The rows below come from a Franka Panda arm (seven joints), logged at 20 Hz.
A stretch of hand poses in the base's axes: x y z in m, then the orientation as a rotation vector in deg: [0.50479 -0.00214 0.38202 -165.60 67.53 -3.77]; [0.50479 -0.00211 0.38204 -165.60 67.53 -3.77]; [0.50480 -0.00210 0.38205 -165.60 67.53 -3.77]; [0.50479 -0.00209 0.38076 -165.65 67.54 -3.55]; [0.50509 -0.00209 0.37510 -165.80 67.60 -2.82]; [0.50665 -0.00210 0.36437 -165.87 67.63 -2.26]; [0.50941 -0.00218 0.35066 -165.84 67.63 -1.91]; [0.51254 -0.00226 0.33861 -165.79 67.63 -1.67]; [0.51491 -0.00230 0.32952 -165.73 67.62 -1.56]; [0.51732 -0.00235 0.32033 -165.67 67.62 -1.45]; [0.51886 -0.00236 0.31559 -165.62 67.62 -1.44]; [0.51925 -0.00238 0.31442 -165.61 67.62 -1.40]
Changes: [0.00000 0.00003 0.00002 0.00 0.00 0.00]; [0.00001 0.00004 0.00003 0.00 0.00 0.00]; [0.00000 0.00005 -0.00126 0.01 0.15 0.01]; [0.00030 0.00005 -0.00692 0.05 0.64 0.01]; [0.00186 0.00004 -0.01765 0.12 1.00 0.01]; [0.00462 -0.00004 -0.03136 0.24 1.19 0.01]; [0.00775 -0.00012 -0.04341 0.34 1.32 0.00]; [0.01012 -0.00016 -0.05250 0.42 1.36 -0.01]; [0.01253 -0.00021 -0.06169 0.50 1.40 -0.02]; [0.01407 -0.00022 -0.06643 0.55 1.39 -0.03]; [0.01446 -0.00024 -0.06760 0.57 1.41 -0.04]
